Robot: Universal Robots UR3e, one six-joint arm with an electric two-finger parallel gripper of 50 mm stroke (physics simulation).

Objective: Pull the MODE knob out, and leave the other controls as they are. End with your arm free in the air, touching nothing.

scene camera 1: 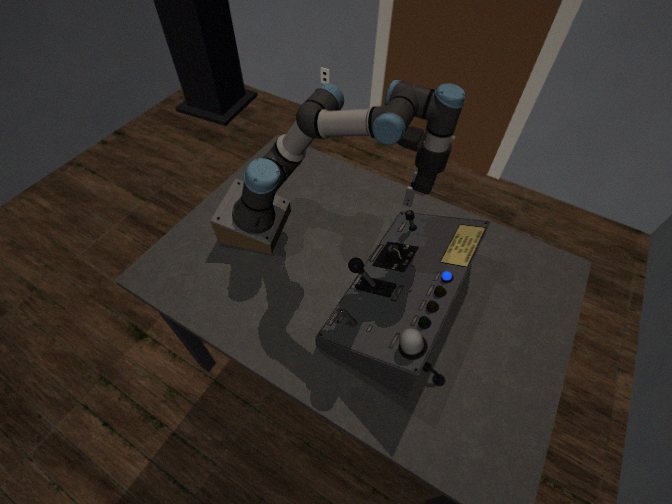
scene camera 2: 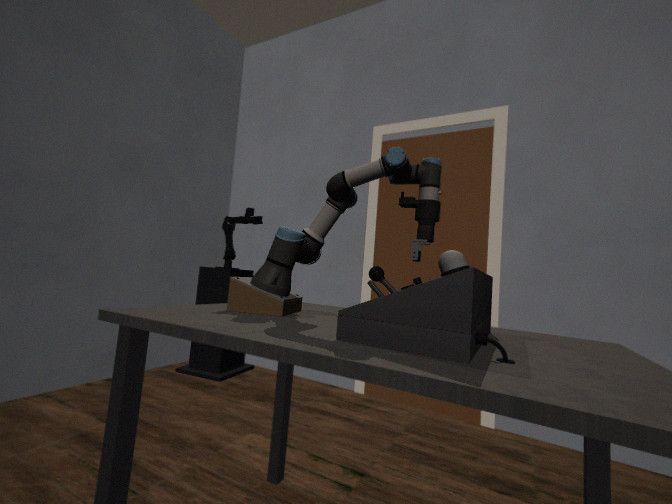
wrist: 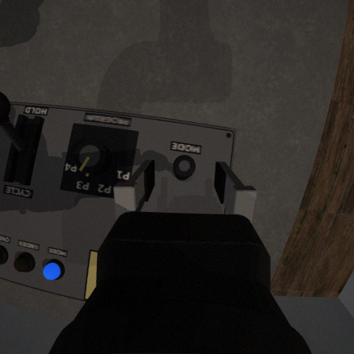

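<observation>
The MODE knob, black and round on a thin stem, stands out from the sloped console face near its far corner. Its MODE label is beside it. My gripper is open and empty. It hangs in the air above the knob, apart from it; in the wrist view the knob shows between the two spread fingers. The MODE lamp glows blue.
The PROGRAM dial is beside the MODE knob, its pointer towards P4. A ball-topped lever stands up farther along. A yellow plate, dark lamps and a white dome are also on the console.
</observation>
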